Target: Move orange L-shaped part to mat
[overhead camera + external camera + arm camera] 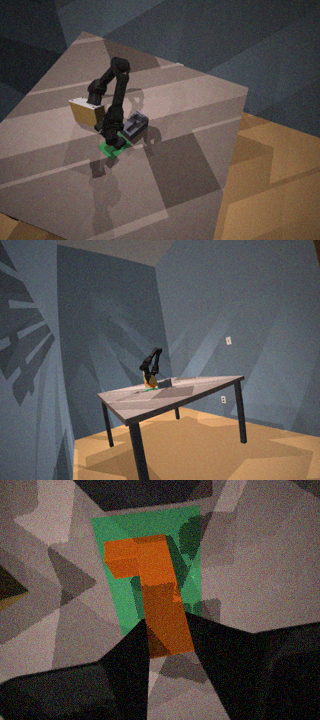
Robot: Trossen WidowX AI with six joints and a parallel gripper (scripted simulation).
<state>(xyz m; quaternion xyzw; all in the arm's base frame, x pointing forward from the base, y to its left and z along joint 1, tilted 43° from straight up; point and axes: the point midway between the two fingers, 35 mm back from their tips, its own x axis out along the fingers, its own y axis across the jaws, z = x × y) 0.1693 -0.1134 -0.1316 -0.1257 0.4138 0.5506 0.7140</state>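
The orange L-shaped part lies 3 cm to the left of my gripper tip and 3 cm below it. Round my gripper tip: green mat (1 cm ahead, 2 cm to the left, 8 cm below).
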